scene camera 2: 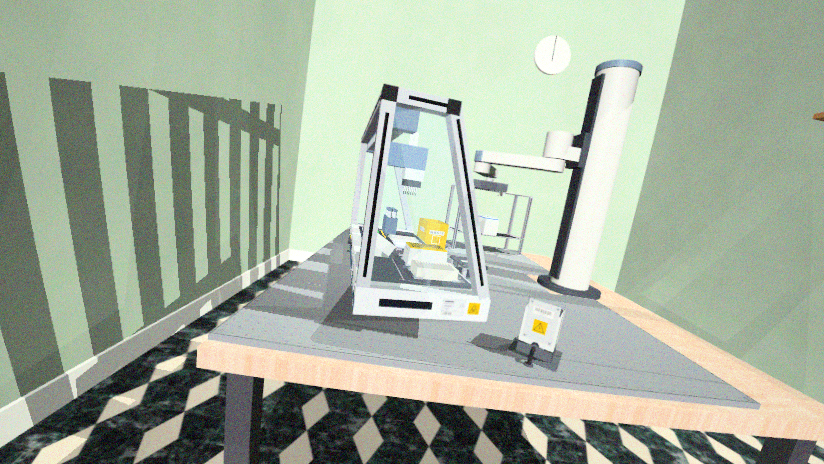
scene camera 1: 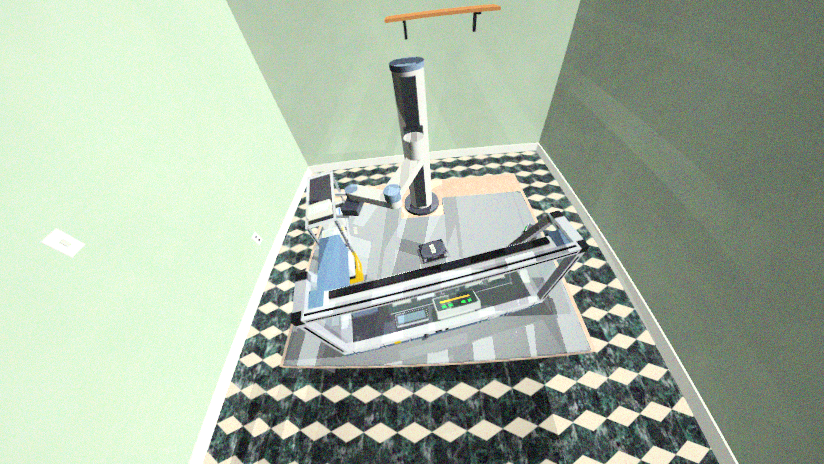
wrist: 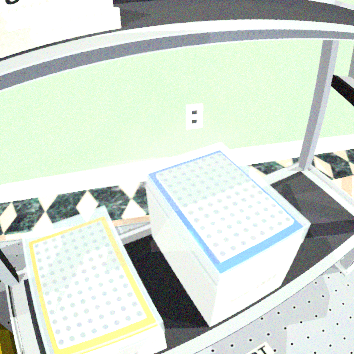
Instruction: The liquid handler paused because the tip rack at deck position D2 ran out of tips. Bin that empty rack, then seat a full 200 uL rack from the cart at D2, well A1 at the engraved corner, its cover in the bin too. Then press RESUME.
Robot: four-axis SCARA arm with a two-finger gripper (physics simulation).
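Places are measured from the arm's base along level axes (x ahead, y left, z up), in metres.
Where they show: gripper, fingertip midpoint: (scene camera 2: 485,191) (wrist: 151,54); arm's base, link origin: (scene camera 2: 567,288) (scene camera 1: 421,203).
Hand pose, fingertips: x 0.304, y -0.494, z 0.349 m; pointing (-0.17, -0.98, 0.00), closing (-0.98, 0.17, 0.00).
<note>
Each offset is from my fingertips to the top centre of the thing.
My gripper (scene camera 1: 350,208) (scene camera 2: 500,192) is open and empty beside the cart (scene camera 1: 307,221) (scene camera 2: 527,219) (wrist: 318,100). In the wrist view, dark finger parts show at the left and right edges. On the cart's lower shelf, a lower white rack with a yellow border @(dx +0.068, dy -0.030, dz -0.166 m) (wrist: 90,285) stands left of a taller white rack with a blue border @(dx -0.057, dy -0.064, dz -0.135 m) (wrist: 227,210). Both appear to have clear covers. The liquid handler (scene camera 1: 438,269) (scene camera 2: 420,303) holds pale blocks; I cannot tell which is at D2. RESUME cannot be made out.
A yellow box (scene camera 2: 432,232) shows through the handler's side. A dark device @(dx +0.148, dy +0.542, dz -0.280 m) (scene camera 1: 432,250) lies on the table behind the handler. A white panel with a warning label @(dx +0.104, dy +1.121, dz -0.208 m) (scene camera 2: 540,326) stands near the table's end. The cart's upper shelf and rail overhang the racks.
</note>
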